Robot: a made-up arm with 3 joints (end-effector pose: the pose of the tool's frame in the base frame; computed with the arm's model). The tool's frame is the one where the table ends. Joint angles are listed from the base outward.
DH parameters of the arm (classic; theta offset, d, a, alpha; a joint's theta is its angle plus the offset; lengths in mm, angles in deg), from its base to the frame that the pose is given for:
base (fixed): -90 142.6 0 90
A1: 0 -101.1 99.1 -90
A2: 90 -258.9 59.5 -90
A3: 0 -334.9 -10.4 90
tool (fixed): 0 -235.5 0 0
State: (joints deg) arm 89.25 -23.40 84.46
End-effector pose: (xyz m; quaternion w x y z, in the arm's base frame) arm -0.1933 -0.2757 0.4756 0.6118 -0.4123 0.3629 -0.5692
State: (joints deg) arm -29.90 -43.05 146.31
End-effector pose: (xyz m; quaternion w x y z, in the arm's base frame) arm -0.1732 -0.2326 -0.0571 0.1699 0.4088 0.8876 0.1270
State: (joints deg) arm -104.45 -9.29 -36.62
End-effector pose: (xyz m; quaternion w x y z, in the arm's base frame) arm 0.2362 0.5547 -0.1901 0.5997 0.7324 -0.1310 -0.2946
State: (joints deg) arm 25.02 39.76 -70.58
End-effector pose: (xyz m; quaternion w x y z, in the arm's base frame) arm 0.5291 -0.3087 -0.0963 0.7919 0.0255 -0.4703 0.3887
